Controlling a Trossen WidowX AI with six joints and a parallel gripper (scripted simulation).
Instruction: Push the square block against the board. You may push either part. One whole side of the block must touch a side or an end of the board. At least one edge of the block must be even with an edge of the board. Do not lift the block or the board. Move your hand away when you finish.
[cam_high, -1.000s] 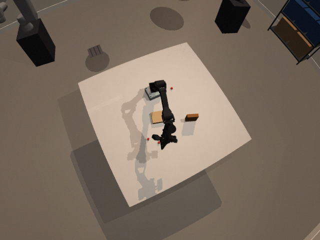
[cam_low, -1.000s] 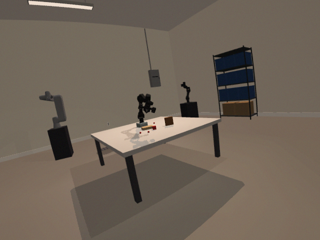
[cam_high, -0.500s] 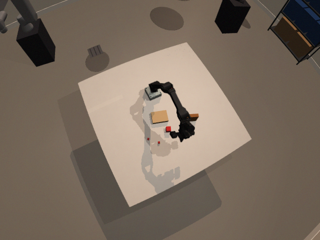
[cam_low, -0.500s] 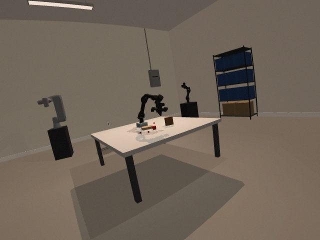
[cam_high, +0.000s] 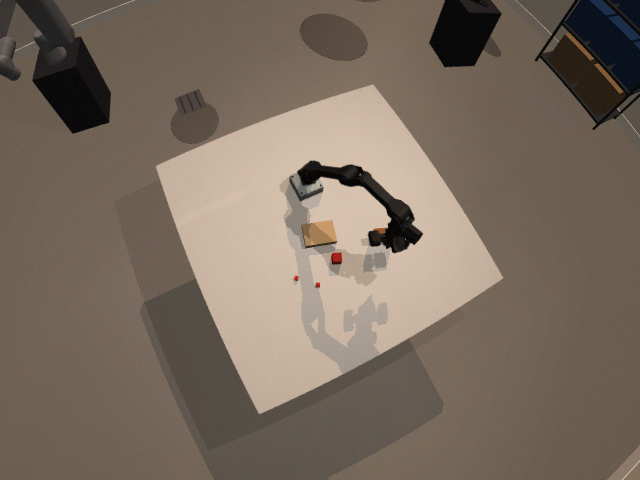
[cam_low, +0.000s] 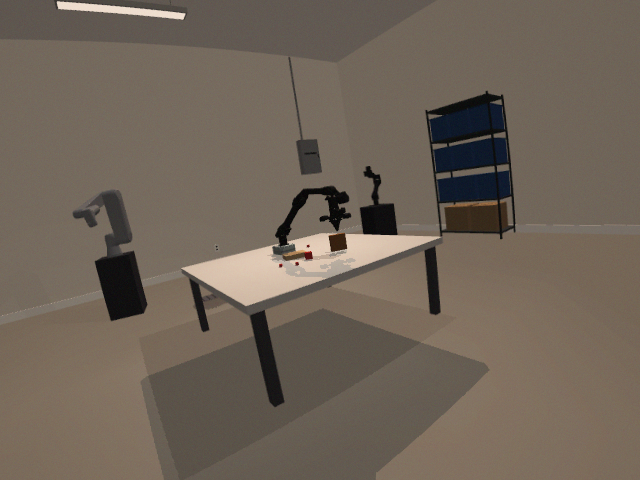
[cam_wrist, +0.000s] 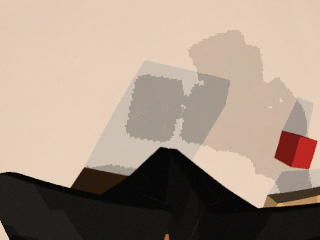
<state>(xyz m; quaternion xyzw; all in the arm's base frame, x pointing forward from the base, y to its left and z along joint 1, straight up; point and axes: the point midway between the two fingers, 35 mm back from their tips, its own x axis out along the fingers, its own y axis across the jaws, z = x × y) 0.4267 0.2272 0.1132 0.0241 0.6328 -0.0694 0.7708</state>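
Right now the square block is 80 mm behind my gripper tip, 30 mm to the left of it and 80 mm below it. Round my gripper tip: tan board 170 mm behind, 240 mm to the right, 120 mm below; then red cube 40 mm behind, 200 mm to the right, 110 mm below.
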